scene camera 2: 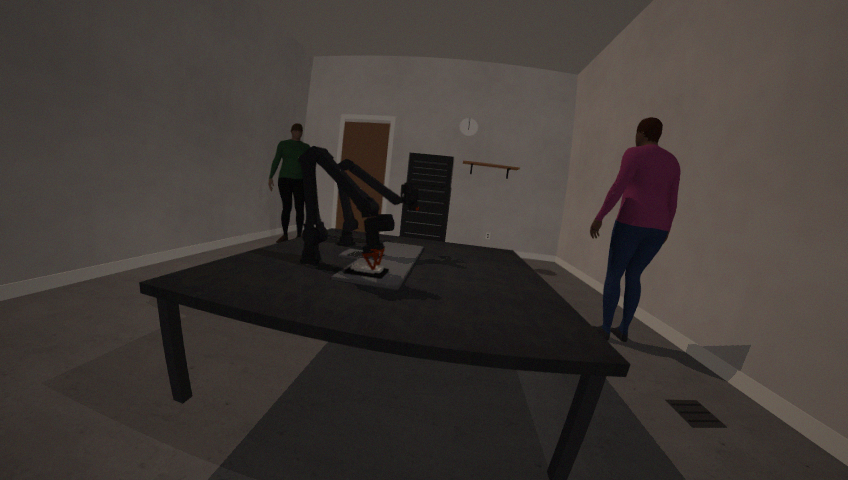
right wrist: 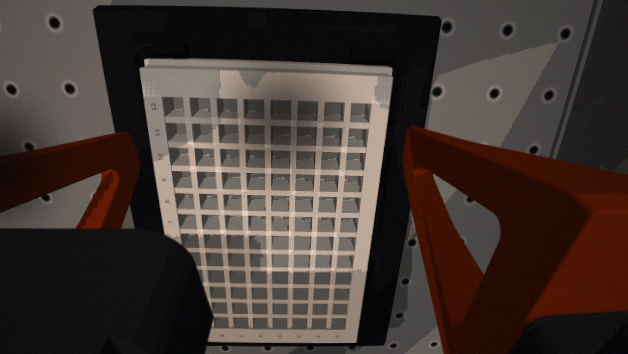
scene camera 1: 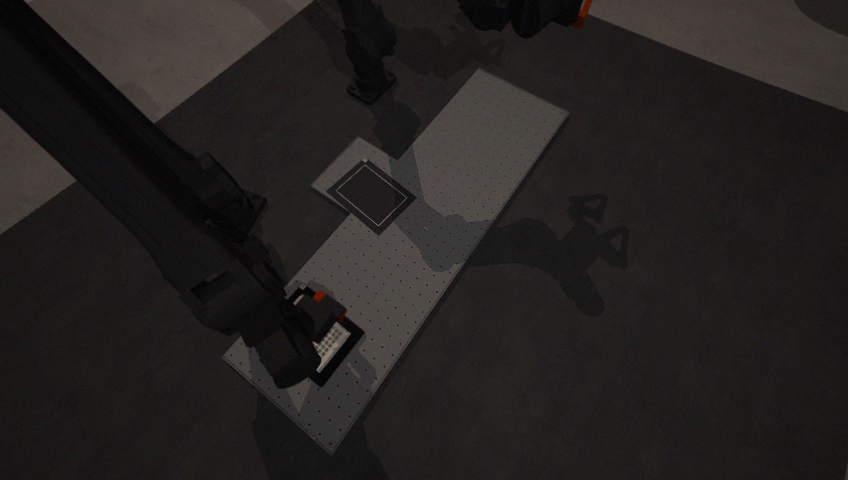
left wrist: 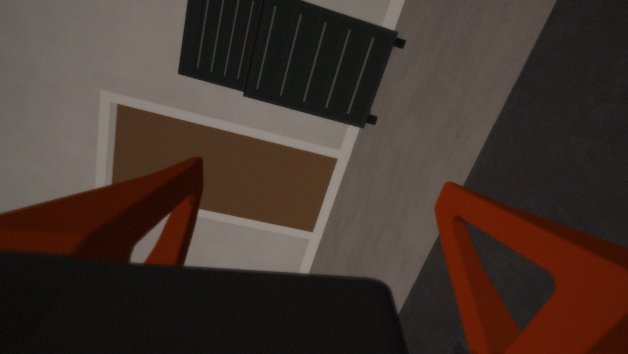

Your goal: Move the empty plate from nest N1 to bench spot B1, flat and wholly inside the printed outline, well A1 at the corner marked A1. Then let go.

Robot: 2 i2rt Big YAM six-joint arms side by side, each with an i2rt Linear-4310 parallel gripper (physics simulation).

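Frame: origin at the left arm's base, x ahead, y left, z up, level; millimetres.
Where they show: left gripper, fingertip midpoint: [scene camera 2: 416, 199] [left wrist: 326, 183]; right gripper, fingertip midpoint: [scene camera 2: 375, 267] [right wrist: 268, 145] [scene camera 1: 323, 343]; left arm's base, origin of the base link: [scene camera 2: 346, 244] [scene camera 1: 372, 85]; right arm's base, origin of the base link: [scene camera 2: 310, 260] [scene camera 1: 238, 216].
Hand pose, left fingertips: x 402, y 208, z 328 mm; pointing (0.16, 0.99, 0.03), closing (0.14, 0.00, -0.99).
Observation:
Things, the pixels of their top centre, and the offset from my left fingertips. "pt": a spot on its surface instead. Level surfaces: height alone.
- white empty plate, middle of its top: [right wrist: 268, 234] [scene camera 1: 309, 331] [scene camera 2: 367, 266] dx -71, dy -783, dz -289 mm
- black nest, middle of its top: [right wrist: 271, 223] [scene camera 1: 310, 331] [scene camera 2: 367, 268] dx -72, dy -783, dz -297 mm
- dark pad, surface spot: [scene camera 1: 373, 193] pt dx -176, dy -473, dz -313 mm
- perforated board, its level: dz -315 mm
- dark table, its level: dz -328 mm
The white empty plate [scene camera 1: 335, 343] [right wrist: 295, 193] sits flat in a black nest [scene camera 1: 323, 378] [right wrist: 265, 30] near the lower-left end of the pegboard in scene camera 1. Number 12 shows at the plate's far end in the right wrist view. My right gripper [right wrist: 268, 145] [scene camera 2: 373, 265] is open above the plate, one finger beyond each long side, gripping nothing. The arm hides part of the plate in scene camera 1. The dark pad [scene camera 1: 373, 193] with a thin printed outline carries nothing; a small pale mark is at its upper corner. My left gripper [left wrist: 326, 183] is open and empty, raised away from the board.
The perforated board [scene camera 1: 380, 279] [scene camera 2: 395, 282] lies on the dark table [scene camera 1: 684, 356] [scene camera 2: 464, 303]. The left arm's base [scene camera 1: 371, 86] stands above the pad in scene camera 1. A person in green [scene camera 2: 290, 157] and one in magenta [scene camera 2: 649, 184] stand beyond the table.

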